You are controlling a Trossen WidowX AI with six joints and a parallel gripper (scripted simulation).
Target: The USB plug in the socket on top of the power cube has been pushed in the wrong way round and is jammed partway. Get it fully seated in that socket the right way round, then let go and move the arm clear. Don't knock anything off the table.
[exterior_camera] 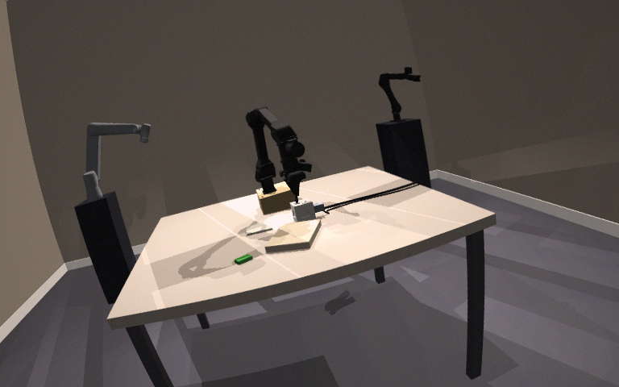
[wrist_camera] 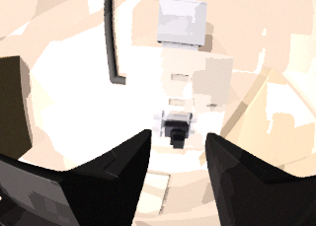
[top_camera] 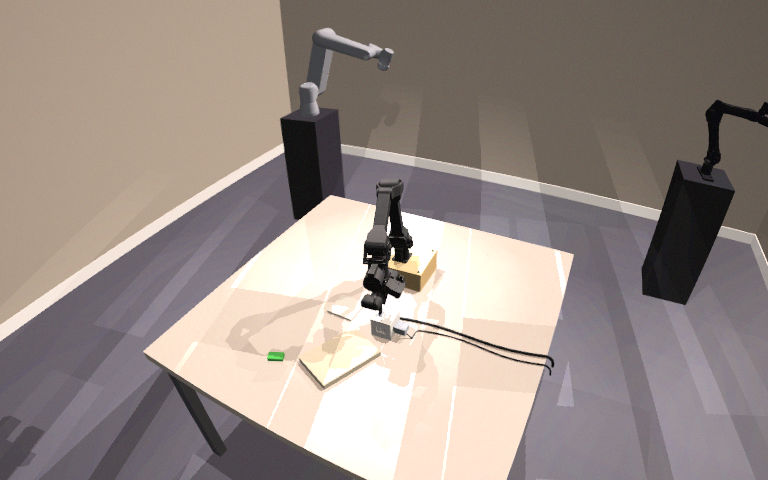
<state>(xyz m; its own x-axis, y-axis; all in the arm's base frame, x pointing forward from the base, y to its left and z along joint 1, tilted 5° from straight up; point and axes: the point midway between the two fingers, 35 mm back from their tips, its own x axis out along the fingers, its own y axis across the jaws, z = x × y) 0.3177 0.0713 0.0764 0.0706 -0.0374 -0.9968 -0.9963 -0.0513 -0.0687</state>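
My gripper tip is 2 cm above the dark USB plug. Also, from my gripper tip: thin white strip (17 cm to the right, 10 cm below, 5 cm behind); then flat tan board (18 cm ahead, 10 cm below, 7 cm to the right); then small green block (28 cm ahead, 27 cm to the right, 10 cm below).
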